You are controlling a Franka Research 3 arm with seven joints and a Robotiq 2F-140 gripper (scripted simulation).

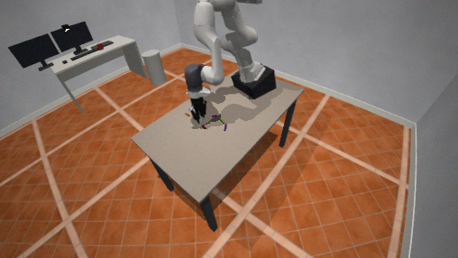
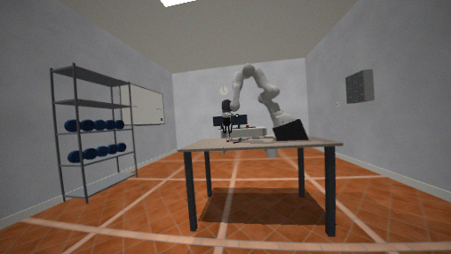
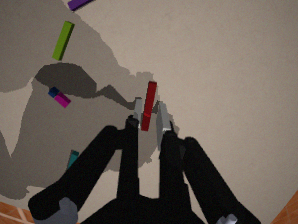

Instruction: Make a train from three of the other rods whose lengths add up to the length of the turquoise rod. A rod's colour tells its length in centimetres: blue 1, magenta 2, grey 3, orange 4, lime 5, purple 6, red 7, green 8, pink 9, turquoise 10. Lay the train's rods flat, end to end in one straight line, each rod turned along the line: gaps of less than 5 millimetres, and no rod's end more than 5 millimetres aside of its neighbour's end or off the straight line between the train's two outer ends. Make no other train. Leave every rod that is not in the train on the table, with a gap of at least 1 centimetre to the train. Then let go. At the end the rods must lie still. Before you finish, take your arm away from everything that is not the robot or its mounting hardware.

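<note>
Right now the red rod is 5 cm below my hand. From my hand the other things lie so: small blue rod 14 cm behind, 5 cm below, 1 cm to the right; then magenta rod 12 cm behind, 5 cm below, 2 cm to the right; then lime rod 13 cm behind, 6 cm to the left, 5 cm below.
</note>
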